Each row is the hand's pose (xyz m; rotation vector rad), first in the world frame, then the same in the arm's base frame.
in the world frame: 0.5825 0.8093 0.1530 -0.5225 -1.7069 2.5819
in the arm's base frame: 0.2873 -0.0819 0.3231 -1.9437 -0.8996 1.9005
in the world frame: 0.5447 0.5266 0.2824 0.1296 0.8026 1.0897
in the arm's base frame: -0.0111 -0.1761 0.3381 -0.0796 0.0656 0.1498
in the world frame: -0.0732 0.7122 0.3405 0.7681 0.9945 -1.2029
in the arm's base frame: -0.1260 0.3629 -0.0024 1.4740 -0.1568 -1.5044
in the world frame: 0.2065 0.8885 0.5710 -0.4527 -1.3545 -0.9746
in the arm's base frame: -0.0143 0.3954 0.3835 -0.9131 -1.9872 -1.9216
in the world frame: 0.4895 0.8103 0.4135 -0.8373 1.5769 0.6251
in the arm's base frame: 0.1140 0.0945 0.4470 -0.3233 1.0972 -0.4594
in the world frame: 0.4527 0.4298 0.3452 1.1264 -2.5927 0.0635
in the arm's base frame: -0.1519 -0.1492 0.3032 0.2388 2.7593 -0.4797
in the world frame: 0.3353 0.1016 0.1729 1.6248 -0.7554 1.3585
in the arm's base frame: -0.3514 -0.3549 0.0403 0.4092 -1.5371 1.2613
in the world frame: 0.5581 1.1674 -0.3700 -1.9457 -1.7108 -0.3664
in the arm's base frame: 0.8321 -0.0759 -0.0017 2.4075 0.9241 1.2653
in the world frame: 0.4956 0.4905 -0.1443 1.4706 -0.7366 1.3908
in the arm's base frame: 0.1733 -0.3569 -0.0070 0.2781 -1.4882 1.1986
